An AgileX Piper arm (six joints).
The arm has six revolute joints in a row. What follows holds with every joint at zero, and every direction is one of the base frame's. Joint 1 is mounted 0.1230 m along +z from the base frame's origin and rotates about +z. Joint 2 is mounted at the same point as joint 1 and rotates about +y. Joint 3 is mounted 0.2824 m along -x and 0.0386 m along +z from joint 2 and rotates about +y. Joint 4 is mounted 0.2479 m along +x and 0.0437 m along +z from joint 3 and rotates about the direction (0.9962, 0, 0.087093). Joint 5 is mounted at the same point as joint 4 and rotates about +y. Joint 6 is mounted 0.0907 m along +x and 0.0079 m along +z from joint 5 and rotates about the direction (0.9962, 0, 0.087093). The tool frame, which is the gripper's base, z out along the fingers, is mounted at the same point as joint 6; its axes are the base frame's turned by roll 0.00, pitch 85.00 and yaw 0.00 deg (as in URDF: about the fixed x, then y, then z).
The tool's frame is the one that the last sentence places.
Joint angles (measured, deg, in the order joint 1, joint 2, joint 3, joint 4, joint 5, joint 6), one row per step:
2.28, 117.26, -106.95, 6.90, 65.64, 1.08
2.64, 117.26, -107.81, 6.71, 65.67, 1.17
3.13, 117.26, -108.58, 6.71, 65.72, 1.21
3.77, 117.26, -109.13, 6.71, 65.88, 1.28
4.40, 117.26, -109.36, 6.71, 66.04, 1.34
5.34, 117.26, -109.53, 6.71, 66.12, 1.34
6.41, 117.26, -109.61, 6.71, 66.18, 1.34
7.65, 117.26, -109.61, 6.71, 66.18, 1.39
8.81, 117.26, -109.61, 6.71, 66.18, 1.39
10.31, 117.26, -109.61, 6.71, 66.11, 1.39
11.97, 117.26, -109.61, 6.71, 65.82, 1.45
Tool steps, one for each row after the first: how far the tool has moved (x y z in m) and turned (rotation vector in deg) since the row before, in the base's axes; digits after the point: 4 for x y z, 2 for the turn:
0.0011, 0.0026, 0.0042, -0.12, -0.83, 0.30
0.0007, 0.0039, 0.0038, 0.05, -0.71, 0.46
0.0001, 0.0050, 0.0026, 0.05, -0.38, 0.59
-0.0004, 0.0049, 0.0011, 0.03, -0.06, 0.59
-0.0007, 0.0073, 0.0008, 0.01, -0.09, 0.95
-0.0010, 0.0083, 0.0004, 0.00, -0.02, 1.08
-0.0014, 0.0096, 0.0000, 0.02, 0.01, 1.19
-0.0015, 0.0089, 0.0000, 0.00, 0.00, 1.16
-0.0021, 0.0115, 0.0000, 0.01, -0.07, 1.49
-0.0024, 0.0128, 0.0002, 0.07, -0.27, 1.57

